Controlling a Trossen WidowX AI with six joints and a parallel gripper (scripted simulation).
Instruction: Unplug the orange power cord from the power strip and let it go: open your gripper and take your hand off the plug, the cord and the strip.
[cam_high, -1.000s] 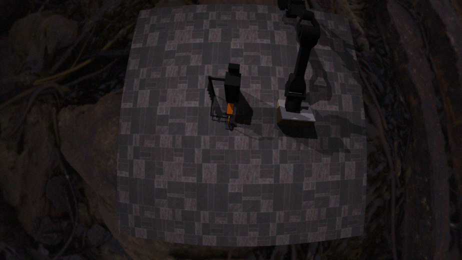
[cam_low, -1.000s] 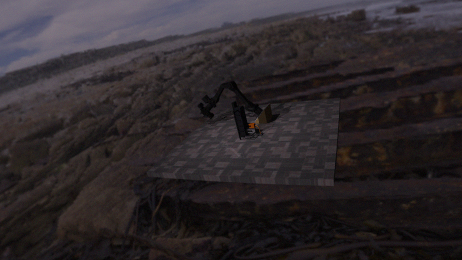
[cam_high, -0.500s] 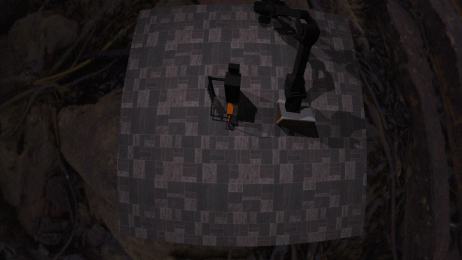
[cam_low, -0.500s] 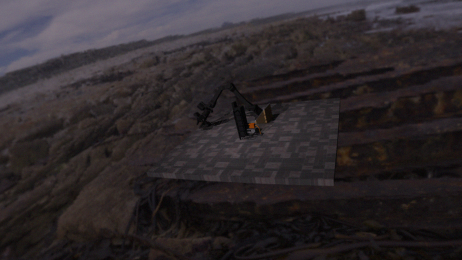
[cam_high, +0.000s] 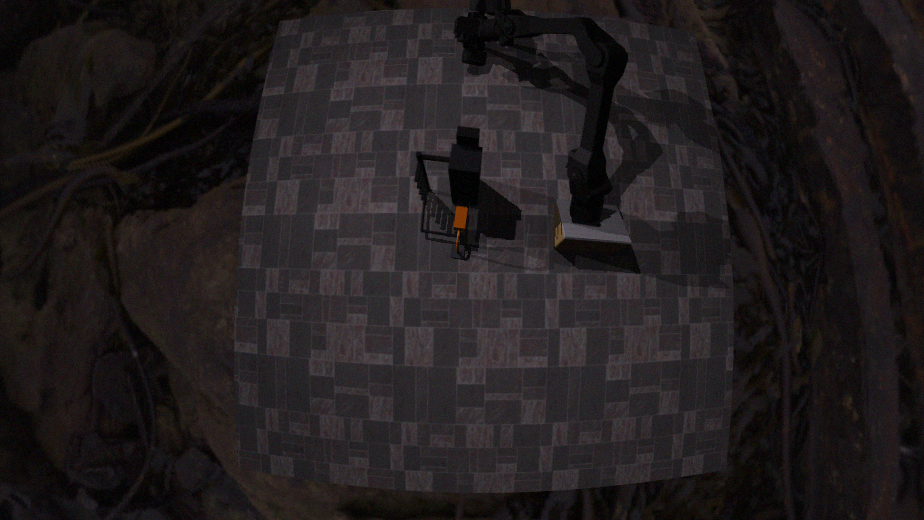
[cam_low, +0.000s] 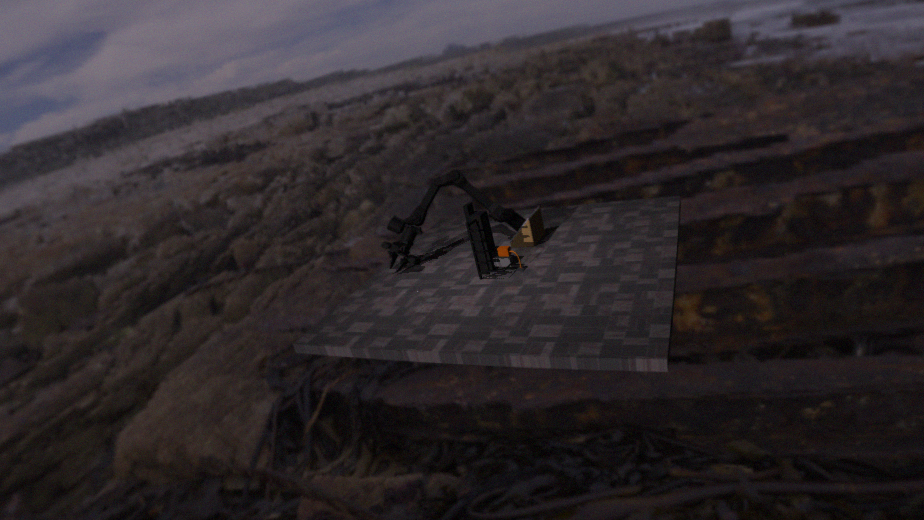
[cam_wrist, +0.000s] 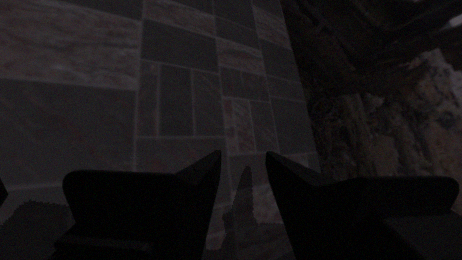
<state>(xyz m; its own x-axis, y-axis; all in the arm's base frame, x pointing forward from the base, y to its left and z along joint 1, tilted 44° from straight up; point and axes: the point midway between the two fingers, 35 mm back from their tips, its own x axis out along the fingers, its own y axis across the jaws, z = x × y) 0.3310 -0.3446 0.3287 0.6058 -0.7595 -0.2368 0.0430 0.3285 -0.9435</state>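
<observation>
My gripper tip is now 520 mm to the right of the orange plug, 70 mm below it and 70 mm past it.
</observation>
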